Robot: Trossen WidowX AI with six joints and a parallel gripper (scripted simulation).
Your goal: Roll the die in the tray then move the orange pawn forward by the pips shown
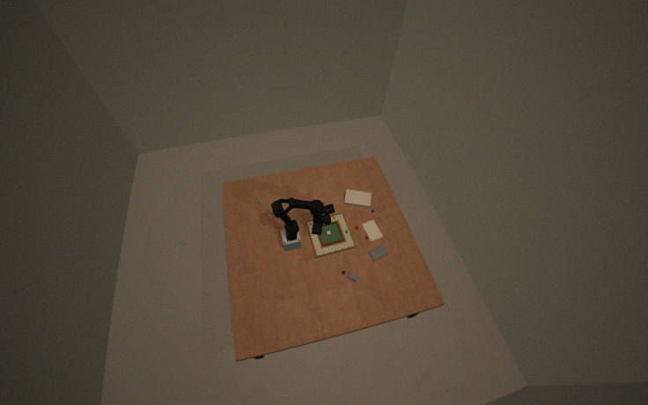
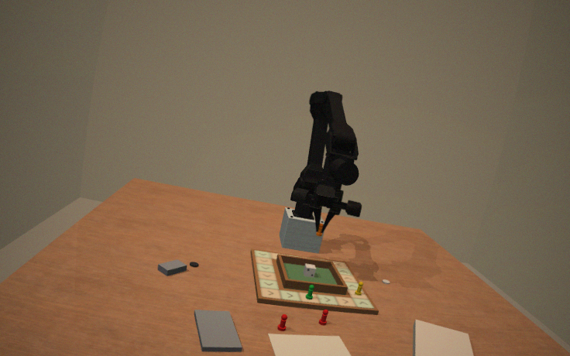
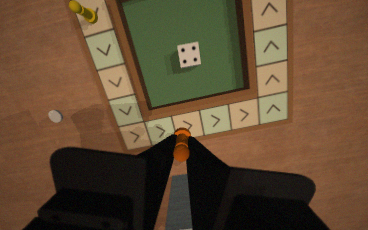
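The white die is 8 cm below my gripper tip, 7 cm ahead of it and 2 cm to the right of it. Also, from my gripper tip: green tray (10 cm below, 9 cm ahead, 2 cm to the right); orange pawn (1 cm above); yellow pawn (15 cm ahead, 10 cm to the left, 8 cm below).
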